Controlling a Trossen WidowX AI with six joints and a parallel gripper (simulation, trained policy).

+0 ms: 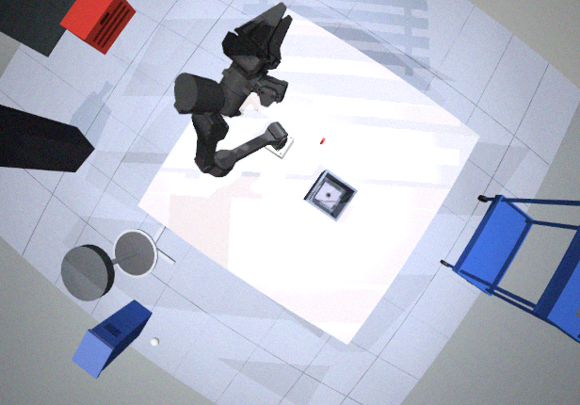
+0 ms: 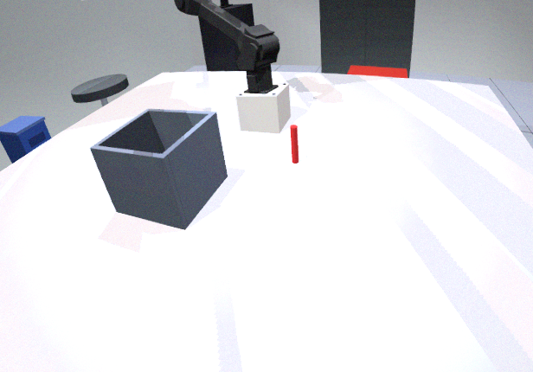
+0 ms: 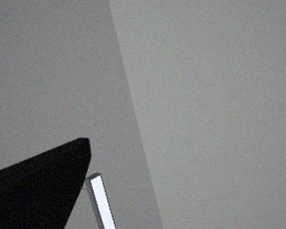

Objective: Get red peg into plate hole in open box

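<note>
My gripper tip is now 150 mm short of the red peg, 60 mm to the right of it and 630 mm above it. Round my gripper tip: pale plate: 340 mm ahead, 100 mm to the right, 630 mm below.
</note>
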